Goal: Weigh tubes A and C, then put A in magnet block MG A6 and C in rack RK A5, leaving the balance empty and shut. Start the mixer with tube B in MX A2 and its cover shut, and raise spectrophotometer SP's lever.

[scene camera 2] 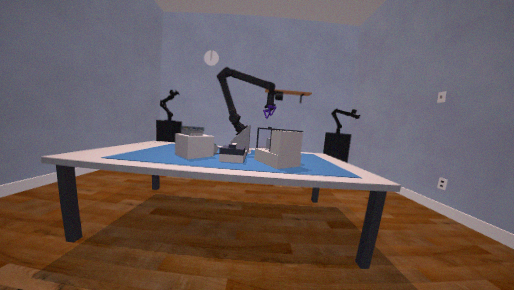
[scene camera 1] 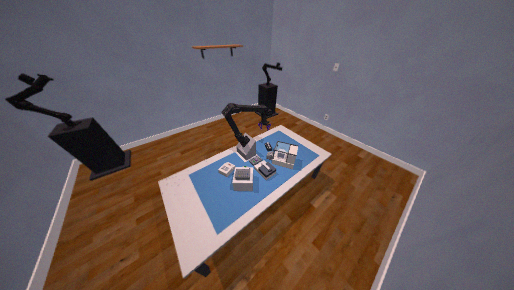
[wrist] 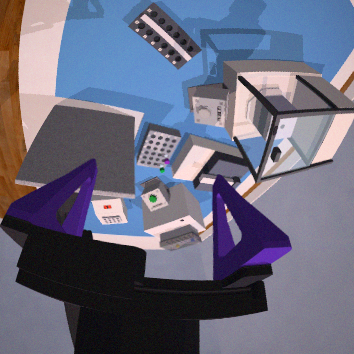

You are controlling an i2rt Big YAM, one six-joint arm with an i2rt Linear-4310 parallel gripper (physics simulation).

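Pixels of known places: gripper, fingertip midpoint: [scene camera 2: 268, 117] [scene camera 1: 264, 129] [wrist: 155, 171]; arm's base, link origin: [scene camera 2: 242, 131] [scene camera 1: 245, 141].
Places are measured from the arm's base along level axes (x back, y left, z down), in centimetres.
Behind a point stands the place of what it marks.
My gripper [scene camera 1: 265, 125] {x -8.7, y 21.9, z -13.1 cm} [scene camera 2: 270, 111] {x -8.7, y 21.9, z -13.1 cm} [wrist: 155, 171] {x -8.7, y 21.9, z -13.1 cm} is open and empty, high above the table. In the wrist view, the grey rack [wrist: 159, 145] {x -20.1, y 3.1, z 14.0 cm} stands between the fingertips. A purple cap [wrist: 167, 161] {x -23.4, y 0.4, z 11.6 cm} and a green cap [wrist: 162, 170] {x -23.6, y -3.4, z 11.6 cm} show at its lower right end; their letters are unreadable. The dark magnet block [wrist: 165, 36] {x -9.6, y 28.6, z 12.2 cm} lies at the top. The balance [wrist: 241, 122] {x -30.6, y 20.8, z 6.9 cm} [scene camera 2: 286, 148] {x -50.9, y 32.5, z 5.9 cm} has a glass, black-framed chamber; its door state and pan are unclear. The dark-topped spectrophotometer [wrist: 186, 157] {x -28.3, y 2.6, z 12.5 cm} [scene camera 2: 232, 156] {x -48.0, y 2.4, z 13.5 cm} stands beside the rack. The mixer [wrist: 175, 207] {x -33.7, y -16.2, z 8.0 cm} [scene camera 2: 195, 146] {x -46.8, y -20.7, z 9.7 cm} has a grey block on top.
A PRINT button box [wrist: 209, 107] {x -23.9, y 19.5, z 10.2 cm} stands beside the balance. A green button box [wrist: 154, 198] {x -25.8, y -15.5, z 10.1 cm} stands by the mixer. A white keypad unit [wrist: 111, 211] {x -14.0, y -29.5, z 11.0 cm} [scene camera 1: 226, 169] {x -17.7, y -34.3, z 10.0 cm} has a red display. The arm's grey base [wrist: 90, 145] {x -3.0, y 6.8, z 4.4 cm} is at the left in the wrist view. A blue mat [scene camera 1: 215, 210] {x -47.4, y -59.5, z 17.0 cm} covers the tabletop.
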